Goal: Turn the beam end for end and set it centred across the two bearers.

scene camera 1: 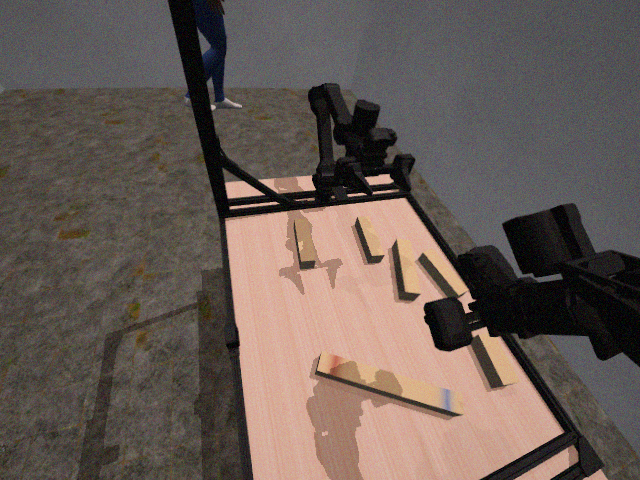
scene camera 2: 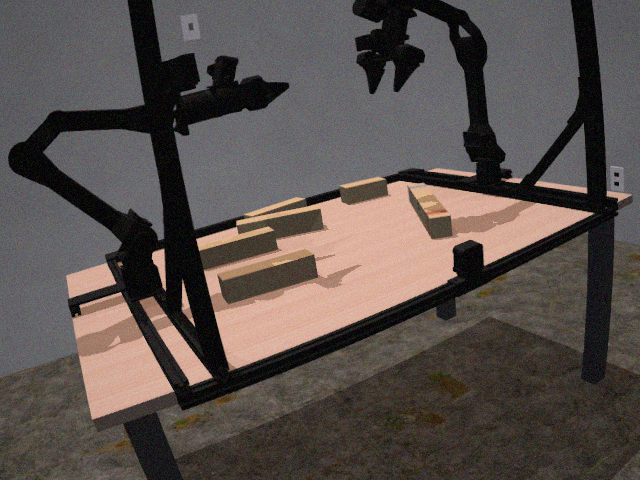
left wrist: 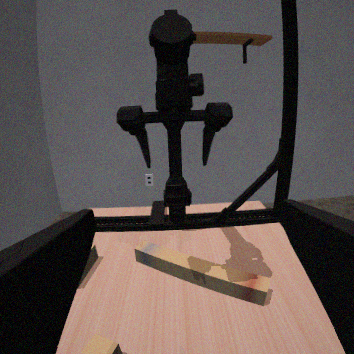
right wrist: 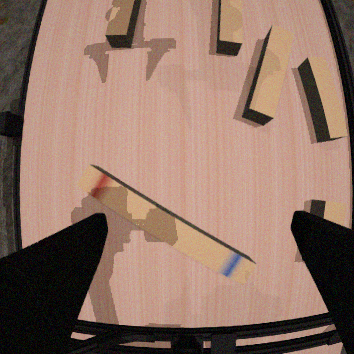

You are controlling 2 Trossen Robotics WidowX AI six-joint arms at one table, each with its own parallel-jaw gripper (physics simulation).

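Places are measured from the left arm's base along level axes (x left, y back, z up), in metres.
Where they show: left gripper, fingertip midpoint: (scene camera 1: pixel 391 192) (scene camera 2: pixel 278 87) (left wrist: pixel 188 214); right gripper, fingertip midpoint: (scene camera 2: pixel 383 92) (left wrist: pixel 176 166) (right wrist: pixel 201 222); left arm's base, link origin: (scene camera 1: pixel 322 196) (scene camera 2: pixel 144 293); right arm's base, link origin: (scene camera 2: pixel 489 183) (left wrist: pixel 177 219) (right wrist: pixel 186 347).
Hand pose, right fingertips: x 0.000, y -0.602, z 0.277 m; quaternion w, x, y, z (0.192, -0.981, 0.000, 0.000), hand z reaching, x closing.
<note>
Things, the pixels of their top centre, and the offset from my right fingertips.
- long beam, top centre: (right wrist: pixel 165 226) (scene camera 2: pixel 426 198) (left wrist: pixel 195 263) (scene camera 1: pixel 390 382) dx -0.037, dy -0.053, dz -0.253 m
- block, top centre: (scene camera 2: pixel 265 264) (right wrist: pixel 123 3) (scene camera 1: pixel 304 238) dx -0.127, dy +0.393, dz -0.253 m
- frame rail, top centre: (right wrist: pixel 331 235) (scene camera 2: pixel 362 182) (left wrist: pixel 75 256) (scene camera 1: pixel 498 357) dx +0.268, dy -0.080, dz -0.249 m
The long beam (scene camera 1: pixel 418 392) (scene camera 2: pixel 429 206) (left wrist: pixel 200 274) (right wrist: pixel 192 240) lies flat and slanted on the table, a red band near one end and a blue band near the other. In scene camera 1 its red end is at the left. Several shorter wooden blocks lie apart from it, among them one block (scene camera 1: pixel 305 242) (scene camera 2: pixel 268 276) and another (scene camera 1: pixel 405 271) (scene camera 2: pixel 281 222) (right wrist: pixel 270 75); I cannot tell which two are the bearers. My left gripper (scene camera 1: pixel 388 191) (scene camera 2: pixel 284 85) is open and empty, high above the table. My right gripper (scene camera 2: pixel 384 91) (left wrist: pixel 176 166) (right wrist: pixel 201 222) is open, pointing down, high above the table.
Further blocks include a slim one (scene camera 1: pixel 369 240), a slanted one (scene camera 1: pixel 443 273) (right wrist: pixel 322 100) and one near the frame rail (scene camera 1: pixel 493 359) (scene camera 2: pixel 364 191). A black upright post (scene camera 1: pixel 192 77) (scene camera 2: pixel 162 144) rises from the frame. A small black box (scene camera 2: pixel 467 260) sits on the edge rail.
</note>
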